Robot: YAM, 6 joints.
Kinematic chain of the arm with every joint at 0, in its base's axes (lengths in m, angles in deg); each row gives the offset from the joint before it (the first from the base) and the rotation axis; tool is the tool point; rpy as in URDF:
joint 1: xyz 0 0 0.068 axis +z
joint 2: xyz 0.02 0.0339 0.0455 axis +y
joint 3: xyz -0.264 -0.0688 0 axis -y
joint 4: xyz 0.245 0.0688 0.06 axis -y
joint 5: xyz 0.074 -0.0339 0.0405 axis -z
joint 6: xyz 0.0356 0 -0.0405 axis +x
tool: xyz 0 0 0 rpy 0 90 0
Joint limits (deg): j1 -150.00..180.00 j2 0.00..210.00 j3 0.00..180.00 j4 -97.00..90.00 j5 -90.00..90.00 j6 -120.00..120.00
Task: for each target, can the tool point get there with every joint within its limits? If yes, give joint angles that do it. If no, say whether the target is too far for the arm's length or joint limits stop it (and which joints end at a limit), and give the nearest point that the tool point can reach.
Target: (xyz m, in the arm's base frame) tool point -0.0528 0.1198 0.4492
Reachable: yes | joints 104.35 44.84 70.64 -32.03 -37.00 -56.42
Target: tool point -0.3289 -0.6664 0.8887
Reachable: no: too far | nearest point -0.1978 -0.4008 0.5711 | short by 0.434 m
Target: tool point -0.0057 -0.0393 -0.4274
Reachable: no: joint limits stop it (at a limit: joint 2) | nearest point -0.0121 -0.0831 -0.3407 | short by 0.097 m
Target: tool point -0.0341 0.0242 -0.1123
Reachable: yes | joints 106.34 179.25 19.17 45.32 -46.62 -53.05
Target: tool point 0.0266 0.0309 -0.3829
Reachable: no: joint limits stop it (at a limit: joint 2) | nearest point 0.0452 0.0526 -0.3328 | short by 0.058 m
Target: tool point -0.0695 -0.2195 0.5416
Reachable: yes | joints -102.25 69.43 82.10 29.40 36.75 12.12
